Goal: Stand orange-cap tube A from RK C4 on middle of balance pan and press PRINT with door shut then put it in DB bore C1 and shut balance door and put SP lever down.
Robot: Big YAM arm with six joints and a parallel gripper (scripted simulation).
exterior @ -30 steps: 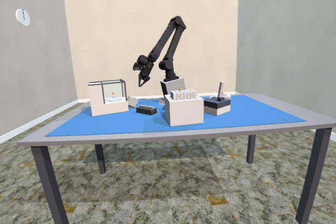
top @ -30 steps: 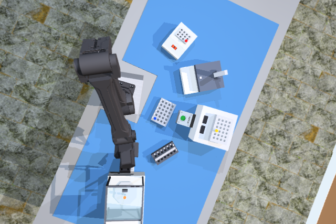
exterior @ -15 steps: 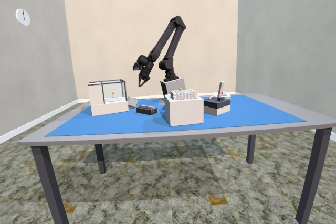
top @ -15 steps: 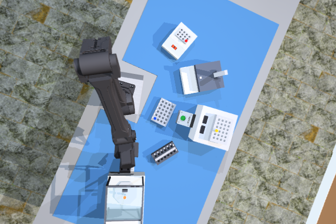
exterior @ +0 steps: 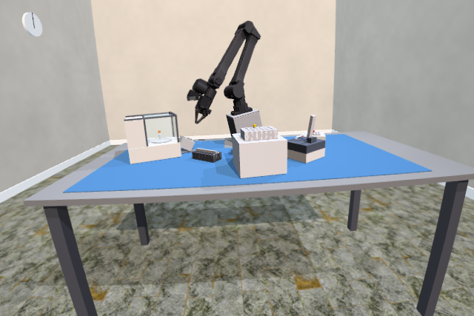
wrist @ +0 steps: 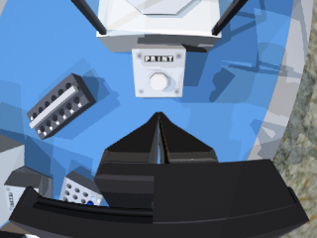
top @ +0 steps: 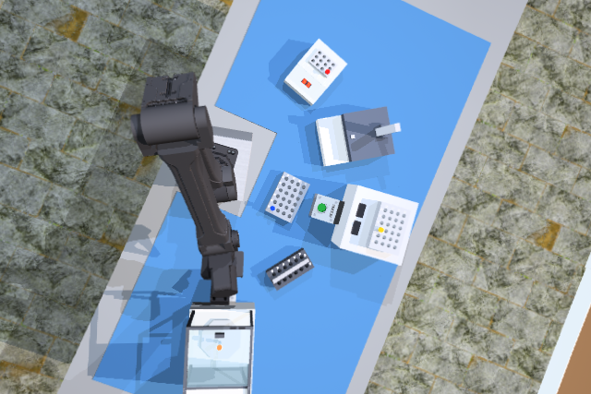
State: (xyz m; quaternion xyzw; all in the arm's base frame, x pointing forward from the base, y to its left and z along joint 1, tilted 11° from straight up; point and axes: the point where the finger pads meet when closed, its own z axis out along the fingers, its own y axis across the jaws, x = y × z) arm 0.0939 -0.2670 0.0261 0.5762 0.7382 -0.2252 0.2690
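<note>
The white key is 1 cm ahead of my hand, 4 cm to the right of it and 8 cm below it. Round my hand: tube rack RK (12 cm ahead, 24 cm to the left, 14 cm below); balance door (4 cm ahead, 16 cm to the right, 6 cm above); black magnet block (19 cm ahead, 4 cm to the left, 13 cm below).
</note>
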